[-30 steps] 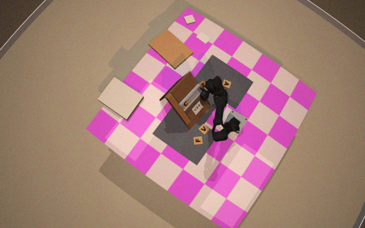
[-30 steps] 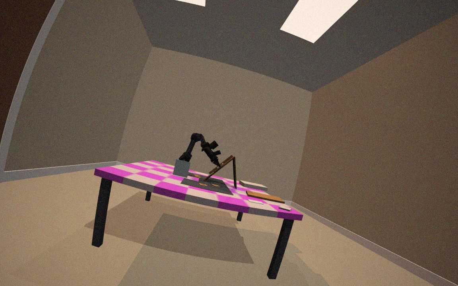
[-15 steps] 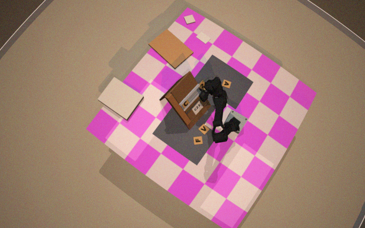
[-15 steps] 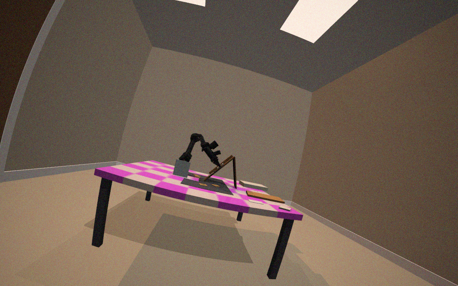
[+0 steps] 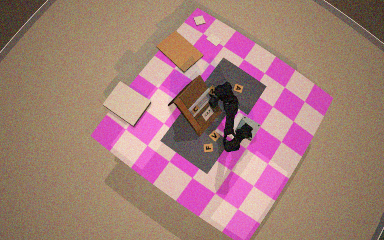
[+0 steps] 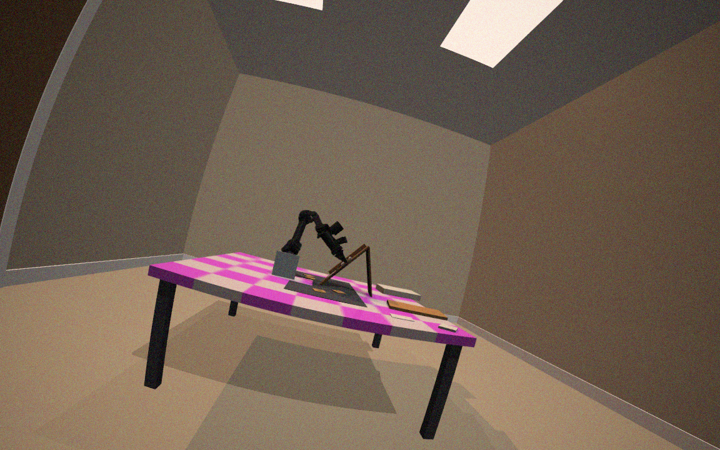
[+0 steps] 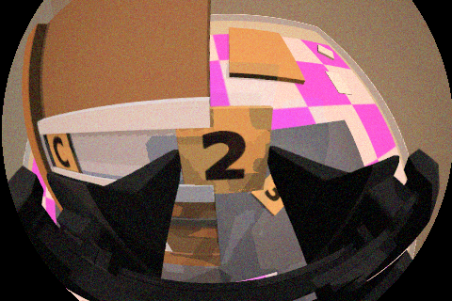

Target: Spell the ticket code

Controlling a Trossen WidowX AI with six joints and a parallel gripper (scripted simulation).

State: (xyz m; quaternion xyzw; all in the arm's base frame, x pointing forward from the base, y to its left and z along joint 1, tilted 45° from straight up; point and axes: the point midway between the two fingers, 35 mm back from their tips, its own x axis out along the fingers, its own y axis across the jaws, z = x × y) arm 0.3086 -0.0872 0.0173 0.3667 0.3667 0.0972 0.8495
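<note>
My gripper tip is 20 mm short of the c tile and 160 mm to the right of it. Also, from my gripper tip: 2 tile: right at my gripper tip; then white ticket: 50 mm behind, 110 mm to the left, 90 mm below; then 3 tile: 10 mm behind, 90 mm to the right, 160 mm below.
</note>
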